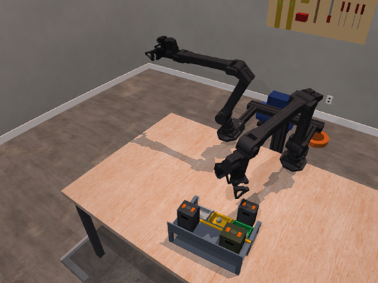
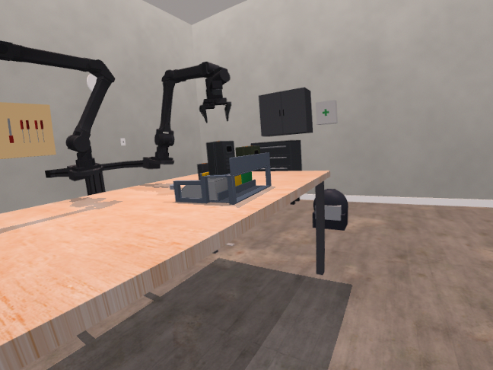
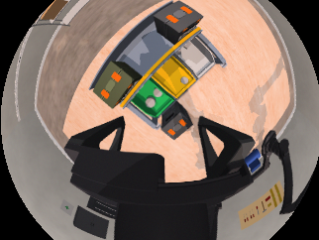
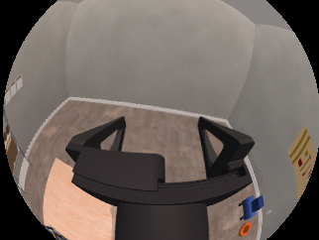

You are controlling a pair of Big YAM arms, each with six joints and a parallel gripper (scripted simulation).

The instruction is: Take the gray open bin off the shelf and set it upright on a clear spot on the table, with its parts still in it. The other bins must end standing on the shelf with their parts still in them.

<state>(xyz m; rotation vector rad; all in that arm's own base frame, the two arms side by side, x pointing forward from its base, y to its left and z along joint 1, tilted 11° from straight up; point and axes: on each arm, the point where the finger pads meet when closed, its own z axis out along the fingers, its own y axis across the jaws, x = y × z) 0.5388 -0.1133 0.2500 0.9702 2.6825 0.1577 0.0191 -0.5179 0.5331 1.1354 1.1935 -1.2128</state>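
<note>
My left hand is 4 cm short of the gray open bin, 16 cm to the left of it and 28 cm above it. From my left hand the other things lie so: yellow bin (2 cm ahead, 5 cm to the right, 28 cm below); gray shelf (5 cm ahead, 4 cm to the right, 26 cm below); olive box (10 cm ahead, 8 cm to the left, 18 cm below).
</note>
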